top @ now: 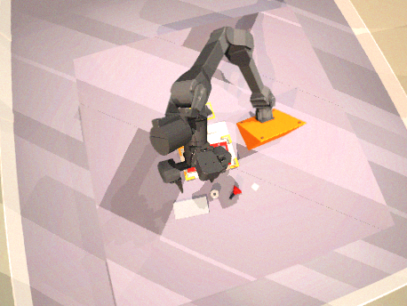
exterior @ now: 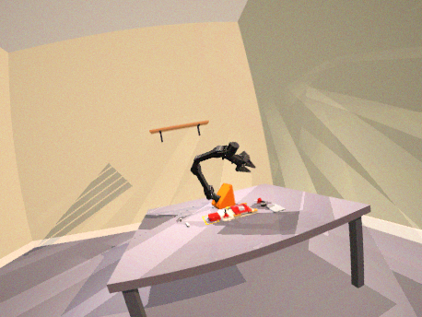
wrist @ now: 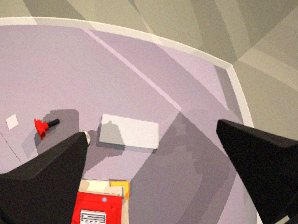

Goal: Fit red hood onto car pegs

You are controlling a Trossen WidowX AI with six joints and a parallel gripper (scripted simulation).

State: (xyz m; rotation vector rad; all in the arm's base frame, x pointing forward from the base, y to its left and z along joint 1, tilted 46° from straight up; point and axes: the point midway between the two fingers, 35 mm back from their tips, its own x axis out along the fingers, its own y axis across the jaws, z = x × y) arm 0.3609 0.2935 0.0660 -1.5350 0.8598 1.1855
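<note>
Now: the red flat-topped shell 80 mm behind my gripper tip, 300 mm to the right of it and 260 mm below it.
</note>
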